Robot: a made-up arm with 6 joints. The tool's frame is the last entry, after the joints. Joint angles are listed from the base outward. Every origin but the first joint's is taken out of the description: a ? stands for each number. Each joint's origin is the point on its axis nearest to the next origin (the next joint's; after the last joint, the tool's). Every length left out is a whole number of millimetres.
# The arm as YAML. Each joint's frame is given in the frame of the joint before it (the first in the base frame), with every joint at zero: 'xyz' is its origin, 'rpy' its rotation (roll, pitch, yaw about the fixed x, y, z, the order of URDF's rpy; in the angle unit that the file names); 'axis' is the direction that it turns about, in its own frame. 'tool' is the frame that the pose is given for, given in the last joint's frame.
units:
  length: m
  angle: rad
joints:
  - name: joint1
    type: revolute
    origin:
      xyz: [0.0, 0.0, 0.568]
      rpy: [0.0, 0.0, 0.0]
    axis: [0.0, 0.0, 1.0]
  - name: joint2
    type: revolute
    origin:
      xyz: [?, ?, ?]
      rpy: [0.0, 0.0, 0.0]
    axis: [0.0, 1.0, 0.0]
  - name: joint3
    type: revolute
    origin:
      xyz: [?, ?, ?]
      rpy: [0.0, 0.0, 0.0]
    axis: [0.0, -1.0, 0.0]
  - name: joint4
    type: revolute
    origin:
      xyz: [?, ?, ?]
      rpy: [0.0, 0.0, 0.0]
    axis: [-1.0, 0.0, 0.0]
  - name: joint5
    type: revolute
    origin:
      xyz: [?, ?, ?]
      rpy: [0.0, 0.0, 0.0]
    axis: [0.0, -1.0, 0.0]
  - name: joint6
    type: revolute
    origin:
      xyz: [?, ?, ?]
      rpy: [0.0, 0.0, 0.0]
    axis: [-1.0, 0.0, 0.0]
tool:
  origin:
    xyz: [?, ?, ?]
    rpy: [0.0, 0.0, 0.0]
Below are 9 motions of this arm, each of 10 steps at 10 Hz.
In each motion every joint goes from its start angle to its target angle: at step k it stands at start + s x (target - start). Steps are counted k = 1, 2, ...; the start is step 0. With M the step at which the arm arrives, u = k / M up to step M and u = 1 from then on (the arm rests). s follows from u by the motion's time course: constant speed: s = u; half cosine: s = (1 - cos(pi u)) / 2; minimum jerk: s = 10 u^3 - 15 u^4 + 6 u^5.
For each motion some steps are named. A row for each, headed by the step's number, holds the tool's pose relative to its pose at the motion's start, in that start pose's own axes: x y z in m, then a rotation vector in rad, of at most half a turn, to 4 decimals.
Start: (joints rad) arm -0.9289 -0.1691 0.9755 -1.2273 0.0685 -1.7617
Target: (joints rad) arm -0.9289 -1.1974 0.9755 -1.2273 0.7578 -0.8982
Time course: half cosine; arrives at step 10
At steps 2, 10:
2: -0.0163 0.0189 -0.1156 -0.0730 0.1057 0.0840
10: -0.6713 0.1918 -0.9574 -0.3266 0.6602 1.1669

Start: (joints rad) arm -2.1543 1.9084 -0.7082 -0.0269 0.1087 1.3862
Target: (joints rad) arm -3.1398 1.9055 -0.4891 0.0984 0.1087 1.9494
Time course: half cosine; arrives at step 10
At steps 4, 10:
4: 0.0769 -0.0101 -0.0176 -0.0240 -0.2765 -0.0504
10: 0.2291 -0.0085 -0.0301 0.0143 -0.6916 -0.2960

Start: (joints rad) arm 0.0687 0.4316 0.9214 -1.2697 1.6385 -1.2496
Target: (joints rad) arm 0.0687 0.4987 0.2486 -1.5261 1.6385 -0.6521
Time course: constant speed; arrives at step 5
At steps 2, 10:
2: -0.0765 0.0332 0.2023 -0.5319 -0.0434 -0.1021
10: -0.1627 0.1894 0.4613 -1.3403 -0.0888 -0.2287

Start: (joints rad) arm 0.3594 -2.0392 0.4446 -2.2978 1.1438 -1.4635
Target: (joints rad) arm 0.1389 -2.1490 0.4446 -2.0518 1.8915 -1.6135
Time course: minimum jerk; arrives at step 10
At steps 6, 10:
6: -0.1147 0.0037 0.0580 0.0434 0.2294 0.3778
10: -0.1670 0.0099 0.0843 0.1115 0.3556 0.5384

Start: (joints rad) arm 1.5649 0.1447 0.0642 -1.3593 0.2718 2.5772
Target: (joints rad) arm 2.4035 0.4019 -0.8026 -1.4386 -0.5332 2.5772
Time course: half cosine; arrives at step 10
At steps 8, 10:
8: -0.5033 0.4524 -0.0383 -0.3198 -0.7579 1.5808
10: -0.5522 0.4503 -0.0770 -0.3677 -0.7858 1.7467

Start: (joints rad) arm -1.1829 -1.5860 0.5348 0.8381 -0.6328 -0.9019
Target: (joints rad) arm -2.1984 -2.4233 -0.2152 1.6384 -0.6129 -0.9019
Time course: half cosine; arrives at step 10
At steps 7, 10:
7: -0.8800 0.5555 -0.4409 -1.1258 -0.8071 -0.0377
10: -1.0313 0.5567 -0.6869 -1.3855 -1.0543 -0.0324

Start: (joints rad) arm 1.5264 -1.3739 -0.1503 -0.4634 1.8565 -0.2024
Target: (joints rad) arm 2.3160 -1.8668 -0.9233 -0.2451 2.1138 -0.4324
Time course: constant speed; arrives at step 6
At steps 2, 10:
2: -0.0558 -0.1055 0.1385 0.0720 -0.0031 -0.1831
10: -0.2908 -0.2193 0.4109 0.2600 -0.0533 -0.5559

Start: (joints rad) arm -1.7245 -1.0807 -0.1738 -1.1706 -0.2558 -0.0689
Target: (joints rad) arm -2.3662 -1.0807 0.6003 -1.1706 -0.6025 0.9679
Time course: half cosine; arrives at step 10
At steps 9, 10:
9: 0.0110 0.5474 -0.0876 -1.8028 -0.2744 0.2334
10: 0.0114 0.5592 -0.0982 -1.8514 -0.2796 0.2357

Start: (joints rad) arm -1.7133 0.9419 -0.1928 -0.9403 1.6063 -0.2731
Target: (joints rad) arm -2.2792 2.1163 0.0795 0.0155 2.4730 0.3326
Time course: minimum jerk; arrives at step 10
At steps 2, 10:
2: 0.0110 -0.0441 -0.0206 -0.0828 -0.0205 0.0345
10: -0.2768 -0.7996 -0.1455 -0.7887 -0.0846 0.4452

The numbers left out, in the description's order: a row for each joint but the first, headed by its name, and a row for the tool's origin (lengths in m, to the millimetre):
joint2: 0.0 0.0 0.0
joint3: 0.0 0.0 0.668
joint4: 0.644 0.0 0.0
joint5: 0.0 -0.254 0.0
joint6: 0.0 0.0 0.0
tool: 0.0 0.0 0.0

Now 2 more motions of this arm.
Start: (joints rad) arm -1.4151 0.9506 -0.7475 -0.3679 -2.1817 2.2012
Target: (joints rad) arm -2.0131 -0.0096 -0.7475 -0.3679 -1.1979 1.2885
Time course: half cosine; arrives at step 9
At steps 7, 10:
7: 0.2705 0.3185 -0.0524 0.3262 -0.1428 -1.7555
10: 0.3292 0.3400 -0.0668 0.3582 -0.2995 -1.9870

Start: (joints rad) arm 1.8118 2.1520 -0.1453 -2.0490 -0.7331 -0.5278
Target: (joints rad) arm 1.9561 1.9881 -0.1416 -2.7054 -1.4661 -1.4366
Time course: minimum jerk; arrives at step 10
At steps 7, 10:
7: 0.0694 -0.0176 -0.1816 0.8165 0.7948 -0.2209
10: 0.0801 -0.0199 -0.2202 0.9206 0.9457 -0.3367

